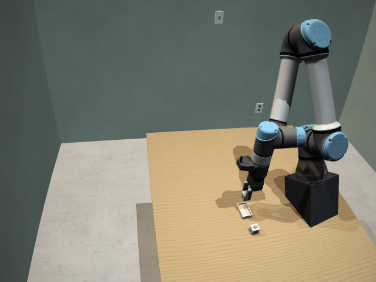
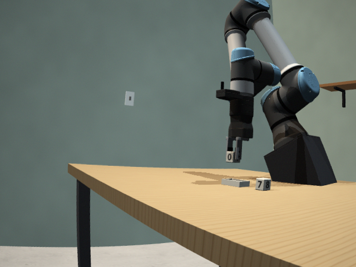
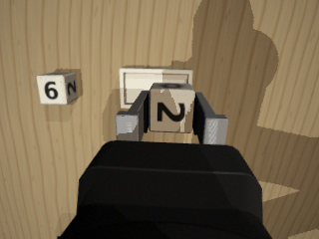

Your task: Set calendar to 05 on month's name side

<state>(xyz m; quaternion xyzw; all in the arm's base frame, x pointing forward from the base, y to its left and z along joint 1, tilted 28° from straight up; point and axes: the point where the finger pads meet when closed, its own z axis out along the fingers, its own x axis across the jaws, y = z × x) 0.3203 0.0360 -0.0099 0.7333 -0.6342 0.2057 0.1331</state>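
My hand is 90 mm above the small calendar tray and 20 mm to the right of it.
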